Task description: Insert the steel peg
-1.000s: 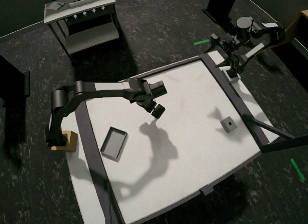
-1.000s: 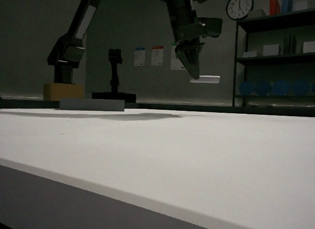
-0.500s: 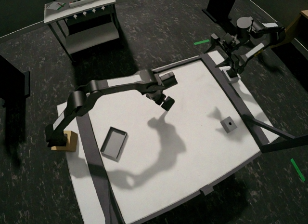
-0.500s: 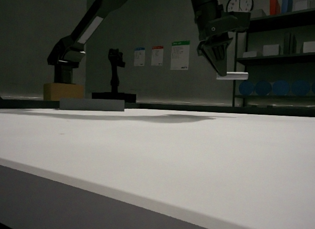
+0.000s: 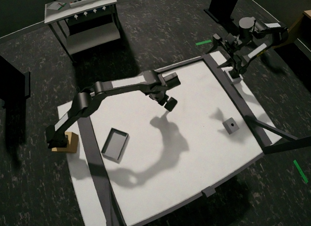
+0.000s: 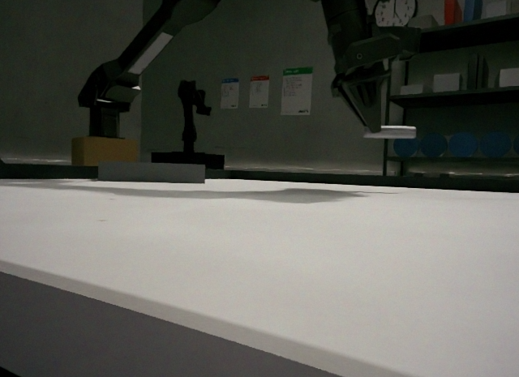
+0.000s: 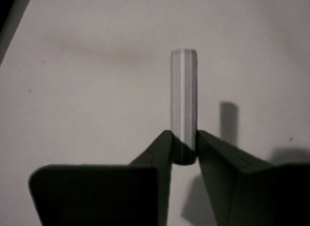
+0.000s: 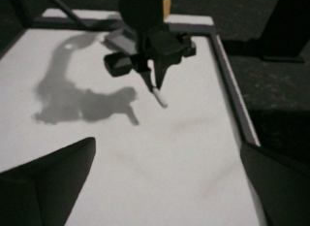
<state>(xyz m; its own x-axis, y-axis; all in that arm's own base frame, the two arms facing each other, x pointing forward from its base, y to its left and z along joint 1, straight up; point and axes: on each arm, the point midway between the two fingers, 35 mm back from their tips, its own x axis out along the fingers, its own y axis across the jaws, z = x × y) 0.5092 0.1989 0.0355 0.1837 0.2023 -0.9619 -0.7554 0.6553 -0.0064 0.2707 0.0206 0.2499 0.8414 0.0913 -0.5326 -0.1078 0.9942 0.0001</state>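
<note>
Now: the steel peg 260 mm to the left of my right hand and 220 mm below it. The rest, counted from my right hand: shallow grey tray (110 mm behind, 590 mm to the left, 290 mm below); then grey block (290 mm behind, 40 mm to the right, 270 mm below).
</note>
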